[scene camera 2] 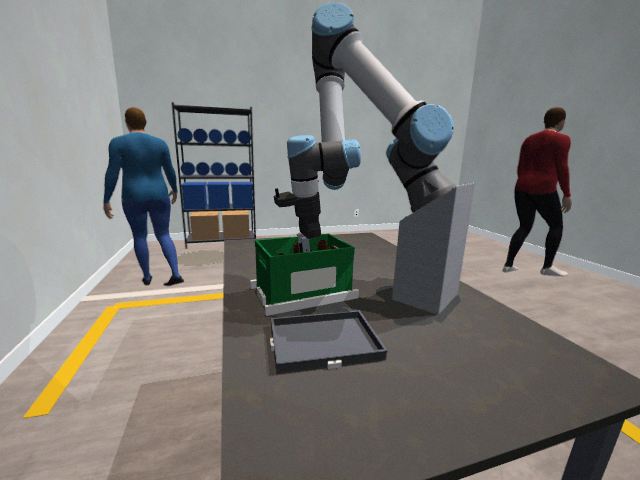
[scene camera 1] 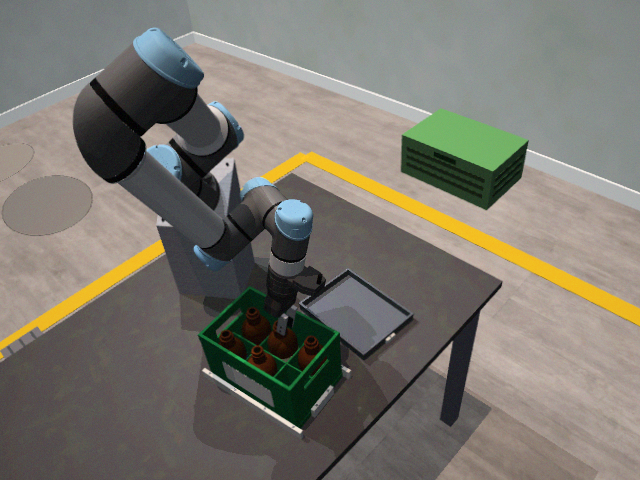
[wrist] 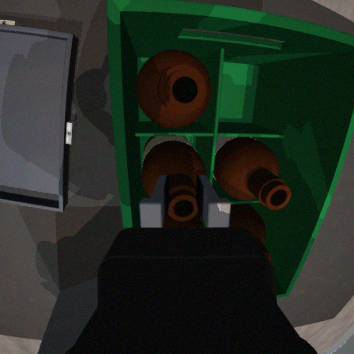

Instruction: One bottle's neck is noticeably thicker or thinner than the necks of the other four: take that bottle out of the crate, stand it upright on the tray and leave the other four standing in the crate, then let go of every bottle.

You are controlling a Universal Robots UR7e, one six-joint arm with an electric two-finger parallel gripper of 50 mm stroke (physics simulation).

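Where they show: gripper, fingertip midpoint: (scene camera 1: 284,329) (wrist: 182,187); arm's base at its link origin: (scene camera 2: 435,202).
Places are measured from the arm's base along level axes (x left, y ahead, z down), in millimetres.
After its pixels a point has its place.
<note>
The green crate (scene camera 1: 289,405) {x -328, y 463, z 211 mm} (scene camera 2: 276,284) {x -145, y 481, z 228 mm} (wrist: 116,125) {x -139, y 428, z 142 mm} holds brown bottles. My gripper (scene camera 1: 287,320) {x -178, y 368, z 163 mm} (scene camera 2: 303,243) {x -178, y 368, z 163 mm} (wrist: 182,187) {x -178, y 368, z 163 mm} points down into it, shut on the neck of the middle bottle (scene camera 1: 282,342) {x -194, y 368, z 195 mm} (wrist: 172,162) {x -174, y 378, z 197 mm} in the row nearest the tray. This bottle is upright inside its compartment. Other bottles (scene camera 1: 254,328) {x -187, y 283, z 194 mm} (scene camera 1: 230,342) {x -263, y 269, z 170 mm} (scene camera 1: 261,364) {x -273, y 358, z 191 mm} (scene camera 1: 310,354) {x -202, y 449, z 187 mm} stand around it; one corner compartment is empty. The neck differences are hard to tell. The grey tray (scene camera 1: 361,310) {x 67, y 452, z 312 mm} (scene camera 2: 320,341) {x 53, y 452, z 312 mm} (wrist: 30,125) {x 15, y 426, z 312 mm} lies empty beside the crate. My gripper hides part of the crate in the wrist view.
White rails (scene camera 1: 253,403) {x -324, y 351, z 289 mm} (scene camera 2: 310,303) {x -119, y 380, z 303 mm} edge the crate's base. The grey robot pedestal (scene camera 1: 211,258) (scene camera 2: 429,258) {x 66, y 86, z 150 mm} stands near the crate. A green box (scene camera 1: 460,139) is beyond the table. Two people (scene camera 2: 142,170) (scene camera 2: 543,160) and a shelf rack (scene camera 2: 213,109) are in the background.
</note>
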